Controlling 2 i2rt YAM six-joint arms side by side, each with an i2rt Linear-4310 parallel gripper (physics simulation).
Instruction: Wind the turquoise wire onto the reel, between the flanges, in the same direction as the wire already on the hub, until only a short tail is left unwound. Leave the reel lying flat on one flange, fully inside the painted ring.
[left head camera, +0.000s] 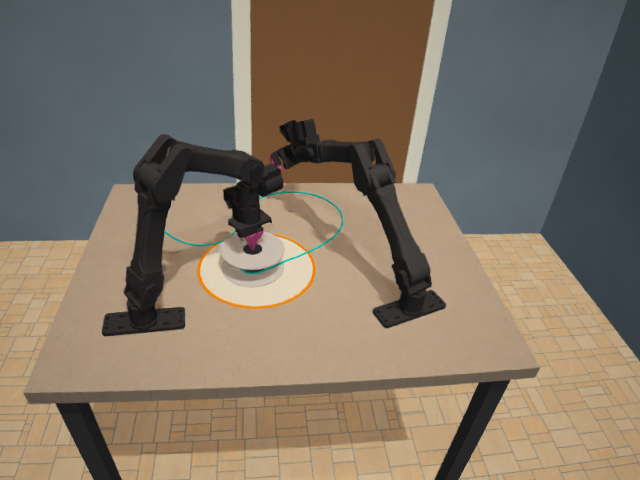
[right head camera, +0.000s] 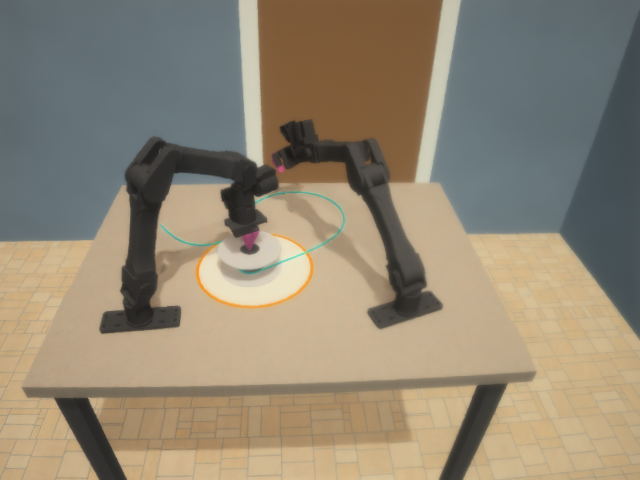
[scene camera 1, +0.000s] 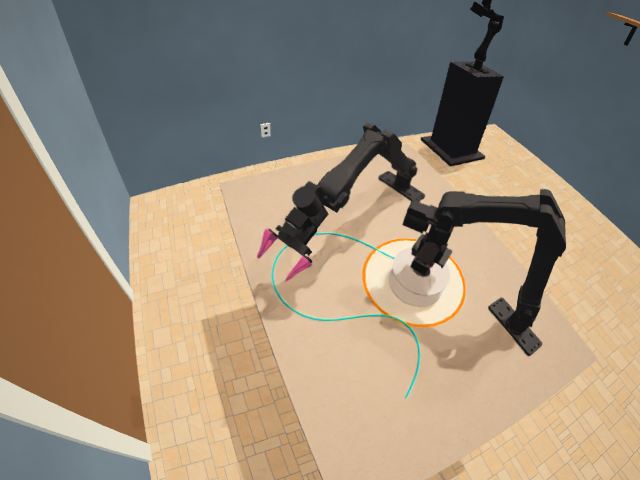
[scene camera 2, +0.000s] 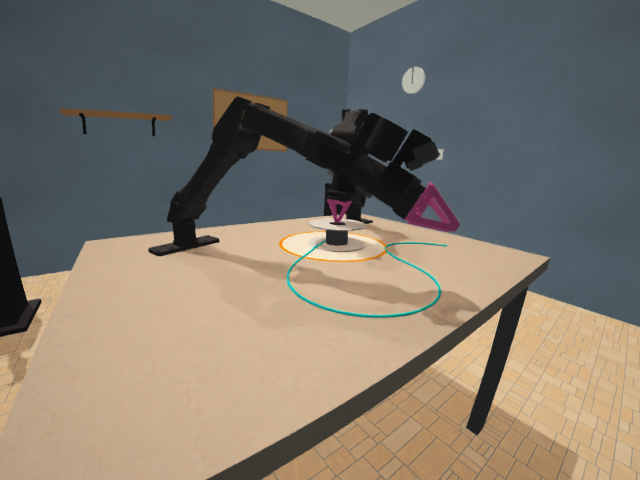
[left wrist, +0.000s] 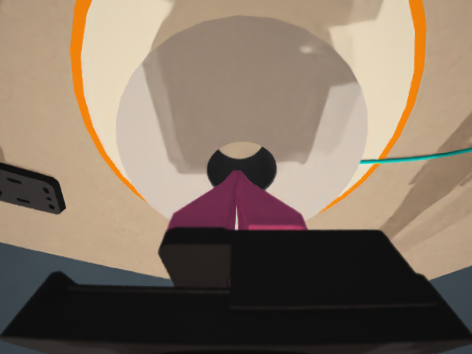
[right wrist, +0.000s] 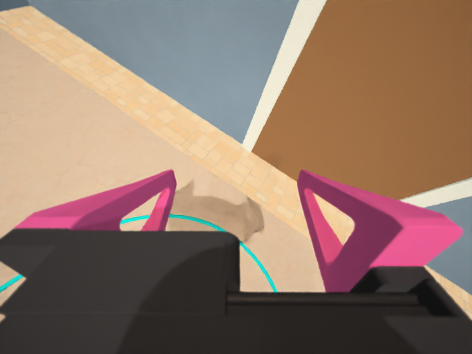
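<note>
The reel lies flat on one flange inside the painted ring. The turquoise wire leaves the hub between the flanges, makes a wide loop across the table and ends free; its free end shows in scene camera 1. My left gripper is shut and empty, pointing down, with its tips at the reel's centre hole; exact depth is unclear. My right gripper is open and empty, above the loop near the back edge.
The table has both arm bases on it, at the left and right in the left head camera. The left arm arches over the reel, with its wrist near the right gripper. A black pedestal stands beyond the table.
</note>
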